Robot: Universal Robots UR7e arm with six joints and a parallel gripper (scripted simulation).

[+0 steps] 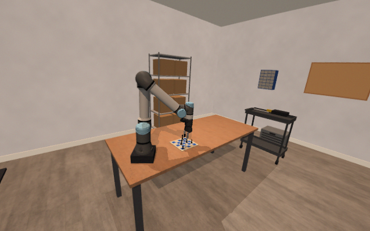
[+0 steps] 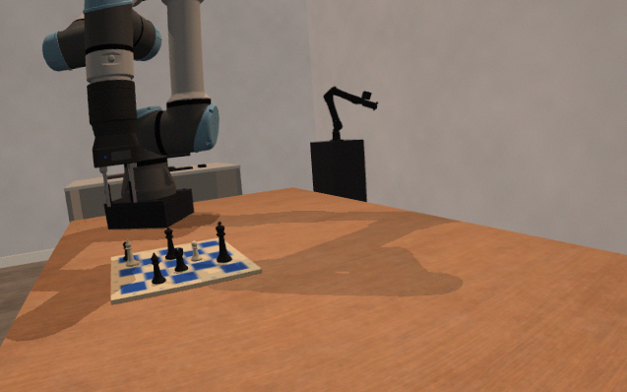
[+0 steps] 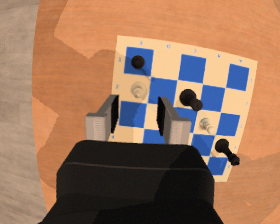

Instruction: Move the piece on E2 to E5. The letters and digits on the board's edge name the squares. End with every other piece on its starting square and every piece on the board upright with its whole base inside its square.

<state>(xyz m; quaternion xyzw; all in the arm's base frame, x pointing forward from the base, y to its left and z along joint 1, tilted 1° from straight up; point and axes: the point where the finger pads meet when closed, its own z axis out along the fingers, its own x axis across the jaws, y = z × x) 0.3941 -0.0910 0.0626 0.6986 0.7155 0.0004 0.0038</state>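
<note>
Now: hand 100 mm above the white pawn. From my hand the other things lie so: blue-and-cream chessboard (40 mm ahead, 70 mm to the left, 120 mm below); tall black chess piece (80 mm ahead, 140 mm to the left, 90 mm below).
</note>
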